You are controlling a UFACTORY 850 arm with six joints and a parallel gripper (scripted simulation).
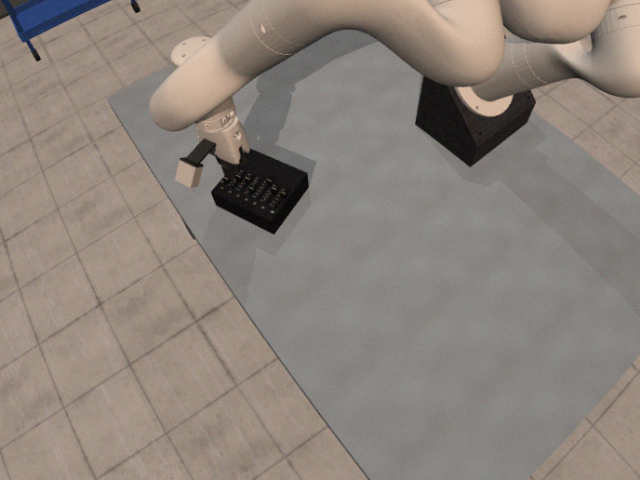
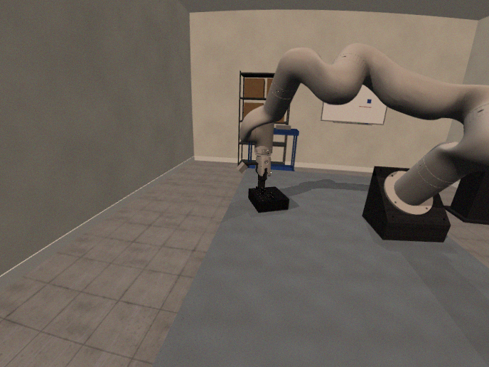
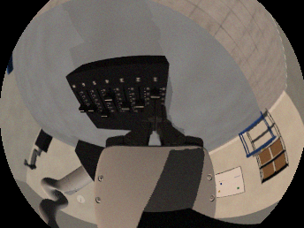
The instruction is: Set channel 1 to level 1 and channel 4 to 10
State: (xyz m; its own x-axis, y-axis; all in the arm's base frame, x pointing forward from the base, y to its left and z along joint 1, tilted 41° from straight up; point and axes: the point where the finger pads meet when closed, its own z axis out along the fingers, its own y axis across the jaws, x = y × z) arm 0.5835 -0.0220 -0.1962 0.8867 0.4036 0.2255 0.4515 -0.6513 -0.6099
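The fader cap lies 20 mm behind my hand, 70 mm to the left of it and 10 mm below it.
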